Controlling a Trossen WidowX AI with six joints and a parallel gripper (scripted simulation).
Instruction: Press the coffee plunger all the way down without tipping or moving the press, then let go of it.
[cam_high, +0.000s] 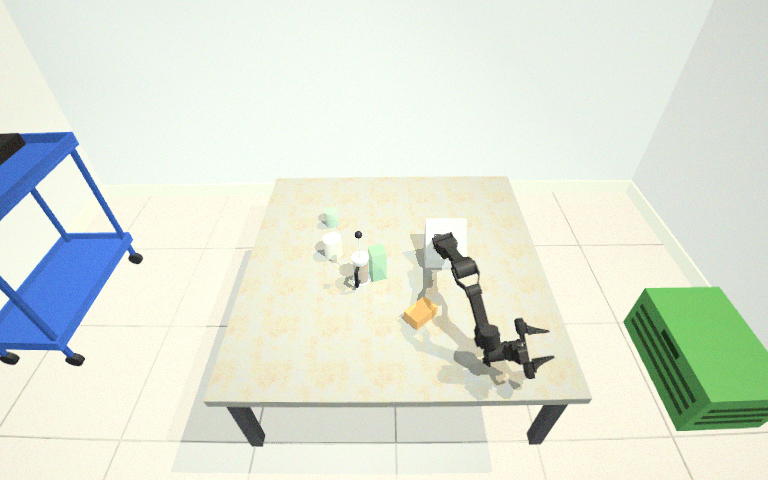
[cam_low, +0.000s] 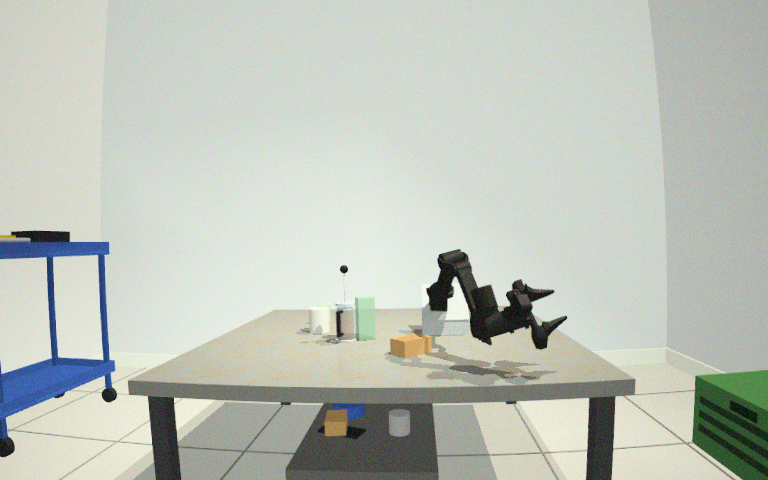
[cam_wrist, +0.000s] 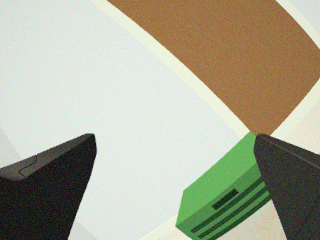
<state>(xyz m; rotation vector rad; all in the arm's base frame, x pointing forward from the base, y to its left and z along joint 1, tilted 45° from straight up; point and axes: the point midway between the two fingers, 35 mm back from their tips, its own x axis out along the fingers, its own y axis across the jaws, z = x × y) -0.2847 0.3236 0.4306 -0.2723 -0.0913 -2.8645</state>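
Now: gripper tip 660 mm short of the coffee press, 390 mm to the left of it and 50 mm above it. From my gripper tip the other things lie so: pale green box 590 mm ahead, 430 mm to the right, 100 mm below.
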